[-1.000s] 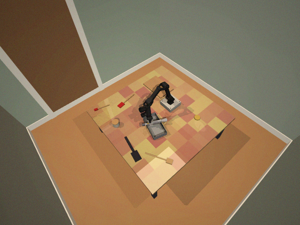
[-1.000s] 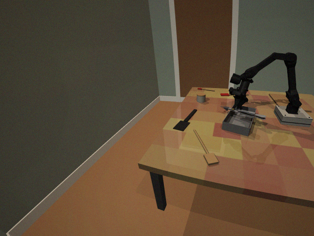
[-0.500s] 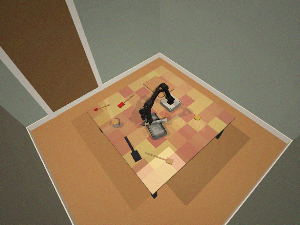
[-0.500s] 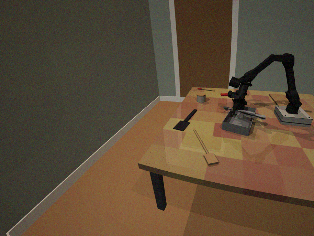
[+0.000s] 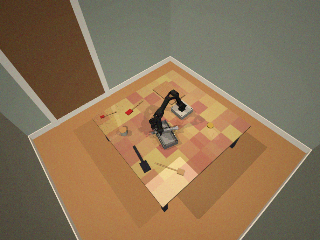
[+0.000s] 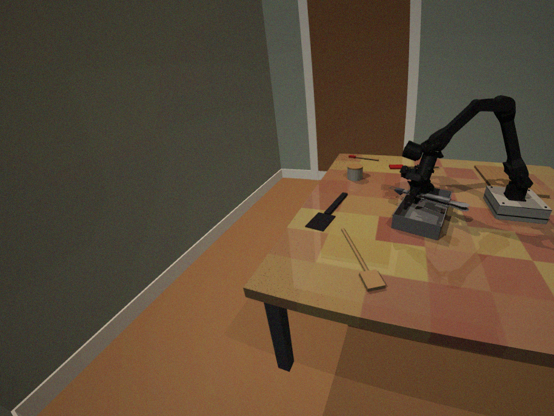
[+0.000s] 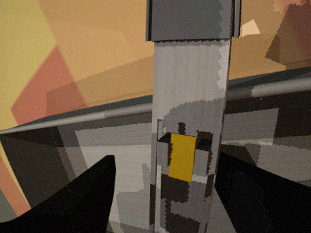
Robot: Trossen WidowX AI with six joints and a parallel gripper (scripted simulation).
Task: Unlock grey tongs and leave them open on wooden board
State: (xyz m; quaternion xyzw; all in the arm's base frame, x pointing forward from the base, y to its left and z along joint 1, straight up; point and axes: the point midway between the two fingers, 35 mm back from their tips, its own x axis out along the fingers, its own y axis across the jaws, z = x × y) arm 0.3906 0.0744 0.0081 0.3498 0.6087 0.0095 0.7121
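My gripper tip is now 40 mm past the roasting tin, 30 mm to the right of it and 10 mm above it. Also, from my gripper tip: black spatula (320 mm ahead, 90 mm to the left, 30 mm below); yellow lock piece (10 mm ahead, 30 mm to the right, 30 mm above); round wooden-topped pot (280 mm ahead, 300 mm to the right).
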